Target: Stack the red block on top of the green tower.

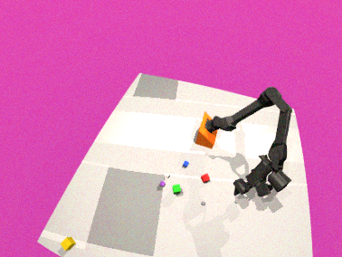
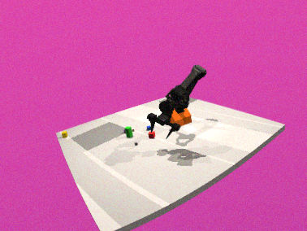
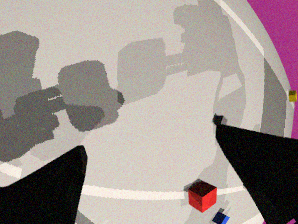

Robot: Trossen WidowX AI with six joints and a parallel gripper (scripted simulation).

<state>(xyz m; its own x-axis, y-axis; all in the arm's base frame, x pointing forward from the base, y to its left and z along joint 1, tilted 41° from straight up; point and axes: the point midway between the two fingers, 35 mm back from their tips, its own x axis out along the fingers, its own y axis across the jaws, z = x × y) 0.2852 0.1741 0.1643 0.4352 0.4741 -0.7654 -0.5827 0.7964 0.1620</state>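
My gripper tip is 17 cm to the left of the red block, 7 cm above it and 3 cm past it. From my gripper tip the other things lie so: yellow block: 67 cm to the right, 51 cm ahead, 6 cm below; then purple block: 37 cm to the right, 7 cm below, 7 cm ahead; then blue block: 29 cm to the right, 8 cm behind, 7 cm below.
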